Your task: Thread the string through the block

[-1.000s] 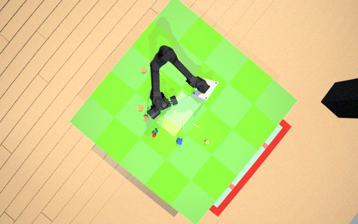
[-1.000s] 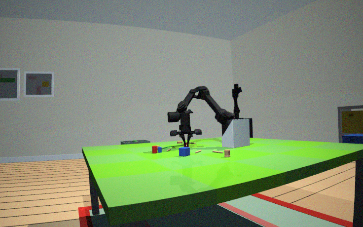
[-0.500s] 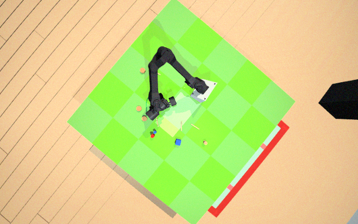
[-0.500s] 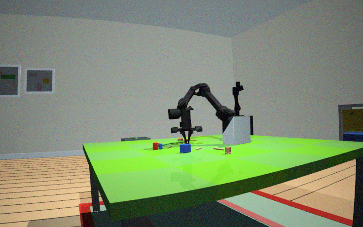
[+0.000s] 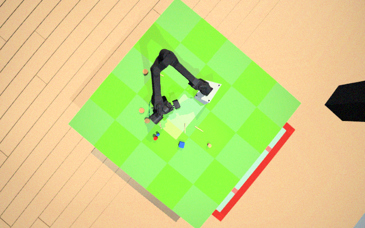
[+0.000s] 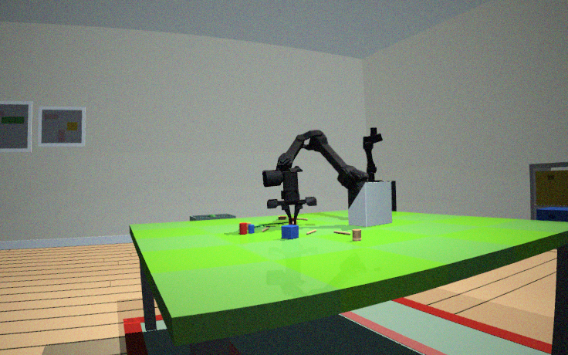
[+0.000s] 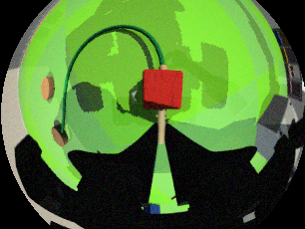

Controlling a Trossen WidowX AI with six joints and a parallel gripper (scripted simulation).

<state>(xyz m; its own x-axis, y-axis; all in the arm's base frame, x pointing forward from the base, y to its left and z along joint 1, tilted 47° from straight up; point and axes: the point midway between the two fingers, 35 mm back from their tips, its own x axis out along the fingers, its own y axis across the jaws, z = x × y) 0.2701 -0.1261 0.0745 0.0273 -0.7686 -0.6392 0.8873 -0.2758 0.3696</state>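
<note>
The red block is 40 mm to the right of my gripper tip, 20 mm behind it and 10 mm above it. Round my gripper tip: red cylinder: 230 mm ahead, 80 mm to the left, 10 mm above; then thin wooden stick: 30 mm to the right, 20 mm behind, 10 mm above; then round wooden button: 170 mm ahead, 60 mm to the right.
</note>
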